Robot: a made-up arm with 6 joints.
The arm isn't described. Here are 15 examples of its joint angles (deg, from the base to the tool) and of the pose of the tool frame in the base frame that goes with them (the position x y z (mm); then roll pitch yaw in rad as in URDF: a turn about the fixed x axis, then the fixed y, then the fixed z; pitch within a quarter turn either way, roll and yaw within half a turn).
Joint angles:
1: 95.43 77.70 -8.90 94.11 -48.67 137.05
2: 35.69 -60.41 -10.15 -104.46 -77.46 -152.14
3: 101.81 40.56 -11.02 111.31 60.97 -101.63
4: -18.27 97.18 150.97 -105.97 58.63 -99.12
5: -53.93 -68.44 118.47 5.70 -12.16 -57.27
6: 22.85 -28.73 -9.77 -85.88 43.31 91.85
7: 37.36 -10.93 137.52 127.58 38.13 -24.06
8: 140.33 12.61 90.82 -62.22 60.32 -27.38
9: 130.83 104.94 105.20 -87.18 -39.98 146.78
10: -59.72 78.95 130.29 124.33 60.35 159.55
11: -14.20 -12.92 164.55 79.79 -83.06 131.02
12: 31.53 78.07 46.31 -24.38 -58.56 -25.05
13: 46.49 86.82 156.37 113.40 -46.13 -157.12
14: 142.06 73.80 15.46 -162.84 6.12 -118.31
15: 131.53 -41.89 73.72 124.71 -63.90 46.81
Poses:
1: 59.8 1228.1 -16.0 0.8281 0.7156 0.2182
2: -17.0 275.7 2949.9 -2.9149 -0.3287 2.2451
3: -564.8 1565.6 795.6 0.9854 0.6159 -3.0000
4: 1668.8 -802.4 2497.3 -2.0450 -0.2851 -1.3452
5: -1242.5 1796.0 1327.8 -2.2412 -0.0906 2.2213
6: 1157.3 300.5 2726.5 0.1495 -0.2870 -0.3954
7: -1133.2 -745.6 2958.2 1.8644 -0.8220 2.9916
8: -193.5 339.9 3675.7 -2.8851 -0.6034 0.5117
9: -1829.5 1796.8 1264.8 -1.0316 0.0281 2.9805
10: 1168.2 -1628.7 2643.9 0.9009 -0.0802 -0.2385
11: -1405.6 99.5 2118.7 -0.7387 -0.1821 -1.9337
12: 1841.1 1294.9 676.7 2.1359 1.2091 2.0236
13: 1086.9 886.5 2872.5 2.2367 -0.8471 -0.7989
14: -1530.4 1206.0 235.7 -1.4395 1.1193 2.4073
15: 970.6 -823.1 3127.3 -0.4477 -0.1766 0.0019
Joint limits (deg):
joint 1: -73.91..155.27
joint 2: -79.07..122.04
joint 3: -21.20..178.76
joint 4: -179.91..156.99
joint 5: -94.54..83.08
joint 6: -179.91..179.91
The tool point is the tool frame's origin. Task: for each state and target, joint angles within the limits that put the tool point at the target. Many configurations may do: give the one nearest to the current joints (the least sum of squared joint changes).
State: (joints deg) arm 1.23 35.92 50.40 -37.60 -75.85 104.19
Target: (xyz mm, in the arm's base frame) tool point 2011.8 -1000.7 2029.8
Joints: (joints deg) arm -30.67 46.23 52.90 -35.54 -68.73 104.55
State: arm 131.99 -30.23 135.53 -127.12 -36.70 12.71
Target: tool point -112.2 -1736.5 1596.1
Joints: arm 91.67 -28.17 157.65 -125.09 -47.38 13.01
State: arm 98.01 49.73 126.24 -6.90 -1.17 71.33
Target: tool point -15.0 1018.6 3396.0
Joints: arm 87.67 57.59 138.27 -6.89 -0.74 71.47
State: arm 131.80 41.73 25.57 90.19 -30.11 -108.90
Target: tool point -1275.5 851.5 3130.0
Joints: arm 149.37 7.79 42.32 90.82 -29.76 -109.02
